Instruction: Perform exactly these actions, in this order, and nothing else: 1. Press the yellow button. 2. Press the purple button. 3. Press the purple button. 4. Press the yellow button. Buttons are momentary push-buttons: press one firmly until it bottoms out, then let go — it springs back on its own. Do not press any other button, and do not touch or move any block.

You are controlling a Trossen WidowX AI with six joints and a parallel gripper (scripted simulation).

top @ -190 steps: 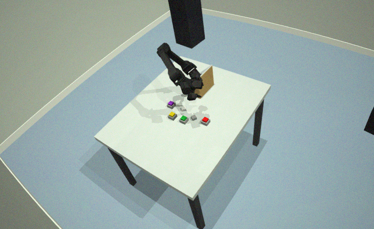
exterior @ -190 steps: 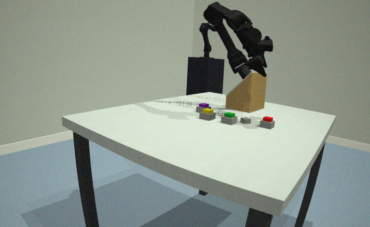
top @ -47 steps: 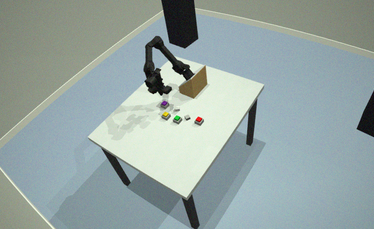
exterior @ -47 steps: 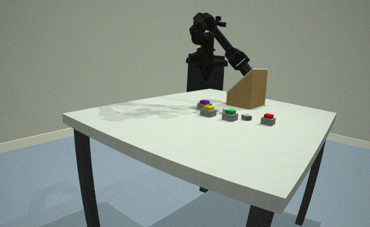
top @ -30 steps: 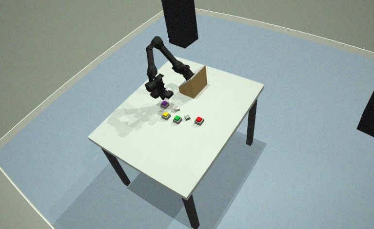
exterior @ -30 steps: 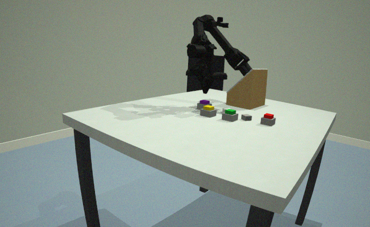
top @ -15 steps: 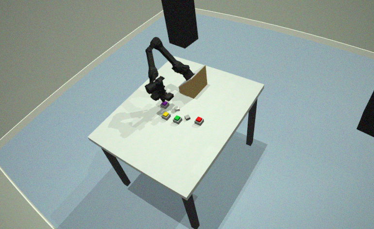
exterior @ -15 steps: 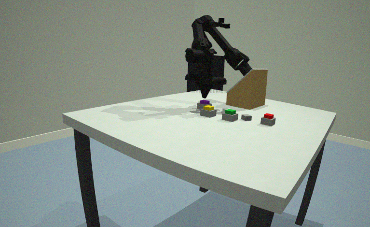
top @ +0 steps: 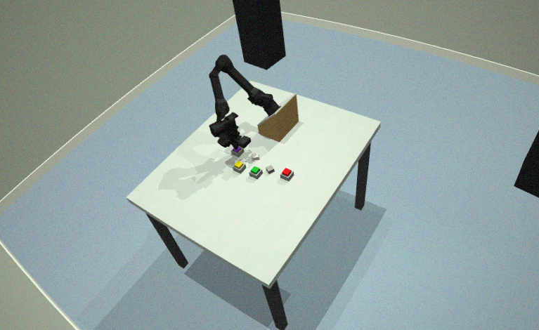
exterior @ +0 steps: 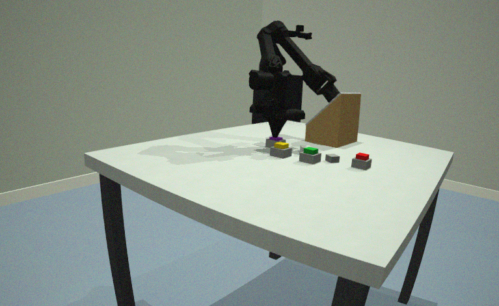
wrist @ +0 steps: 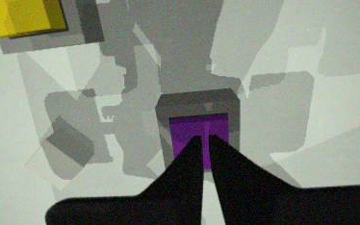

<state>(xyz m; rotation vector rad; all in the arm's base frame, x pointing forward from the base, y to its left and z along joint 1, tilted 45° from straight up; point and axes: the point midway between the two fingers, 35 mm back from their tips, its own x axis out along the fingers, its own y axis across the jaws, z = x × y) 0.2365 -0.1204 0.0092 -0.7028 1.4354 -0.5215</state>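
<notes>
My gripper tip is now 70 mm short of the yellow button and 90 mm to the right of it. Also, from my gripper tip: green button 50 mm ahead, 180 mm to the left; then purple button 10 mm below; then white block 30 mm behind, 110 mm to the left, 20 mm below.
</notes>
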